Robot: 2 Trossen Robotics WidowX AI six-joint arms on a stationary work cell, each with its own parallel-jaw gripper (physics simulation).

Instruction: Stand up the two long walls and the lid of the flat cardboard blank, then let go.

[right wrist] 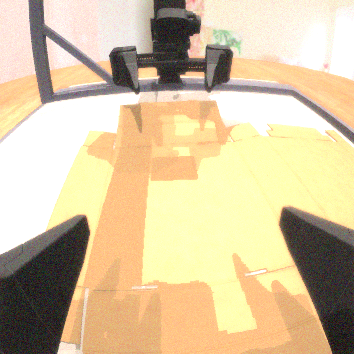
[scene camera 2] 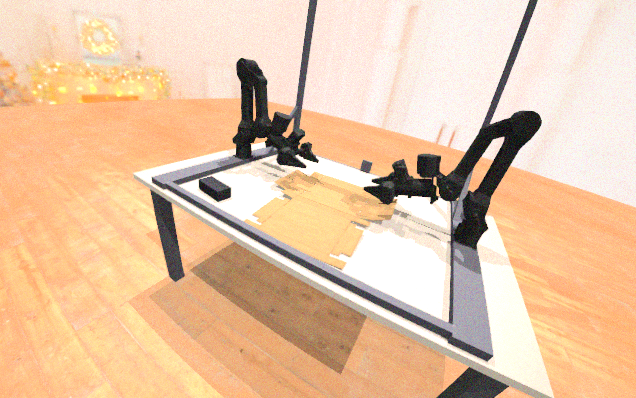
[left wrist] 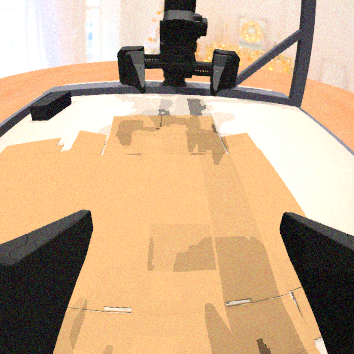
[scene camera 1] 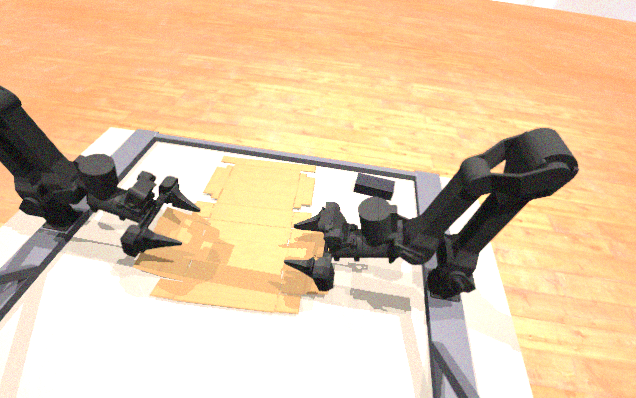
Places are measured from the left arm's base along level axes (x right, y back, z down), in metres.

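Where they show: left gripper, fingertip midpoint: (right wrist: 172, 89) (scene camera 2: 367, 184) (left wrist: 190, 222) (scene camera 1: 191, 226); right gripper, fingertip midpoint: (right wrist: 186, 222) (scene camera 2: 312, 164) (left wrist: 178, 91) (scene camera 1: 289, 243); left arm's base at its link origin: (right wrist: 169, 80) (scene camera 2: 465, 240) (scene camera 1: 63, 219); right arm's base at its link origin: (scene camera 2: 243, 156) (left wrist: 174, 83) (scene camera 1: 443, 286).
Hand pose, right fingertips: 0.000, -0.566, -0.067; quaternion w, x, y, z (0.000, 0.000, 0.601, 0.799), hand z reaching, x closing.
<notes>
Things, the pixels of their top centre, and the offset from my right fingertips, as dx, dy, dz.
- long strip at its top centre: (right wrist: 77, 189) (left wrist: 275, 193) (scene camera 1: 225, 294) (scene camera 2: 346, 183) +0.105, +0.112, +0.071
- black box at its top centre: (left wrist: 50, 97) (scene camera 1: 375, 182) (scene camera 2: 214, 183) -0.288, -0.186, +0.051
The tan cardboard blank (scene camera 1: 245, 242) (scene camera 2: 310, 220) (left wrist: 150, 200) (right wrist: 200, 215) lies unfolded and looks nearly flat on the table. Its large panel (scene camera 1: 260, 185) reaches toward the back in scene camera 1, and a long strip (scene camera 1: 225, 296) runs along its front. My left gripper (scene camera 1: 190, 226) (scene camera 2: 369, 185) (left wrist: 190, 222) (right wrist: 172, 89) is open and empty, low over the blank's left end in scene camera 1. My right gripper (scene camera 1: 290, 244) (scene camera 2: 311, 164) (right wrist: 186, 222) (left wrist: 178, 91) is open and empty, low over its right end. The two grippers face each other. Arm shadows cover parts of the cardboard.
A black box (scene camera 1: 374, 186) (scene camera 2: 215, 188) (left wrist: 51, 105) lies on the white table near the frame's back right corner in scene camera 1. A grey frame (scene camera 1: 280, 156) (scene camera 2: 310, 260) edges the table. Upright grey posts (scene camera 2: 306, 55) (left wrist: 304, 55) (right wrist: 39, 55) rise beside it.
</notes>
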